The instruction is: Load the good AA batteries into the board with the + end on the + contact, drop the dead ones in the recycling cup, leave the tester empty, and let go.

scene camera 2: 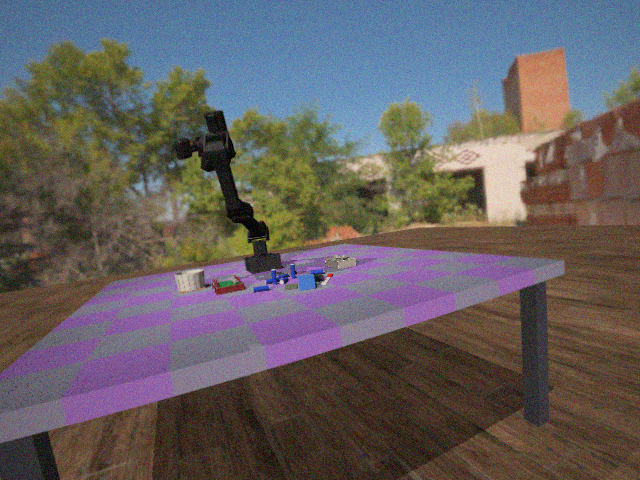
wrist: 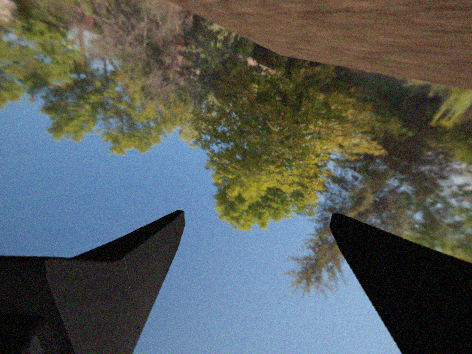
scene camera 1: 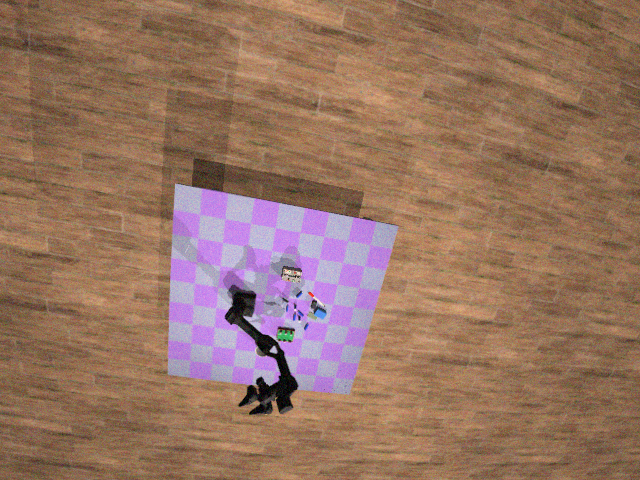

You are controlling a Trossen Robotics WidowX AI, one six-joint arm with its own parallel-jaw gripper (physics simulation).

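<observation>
Scene camera 1 shows me my gripper [scene camera 1: 244, 410], which is open and holds nothing. In the wrist view I find my gripper [wrist: 257, 218] too.
</observation>
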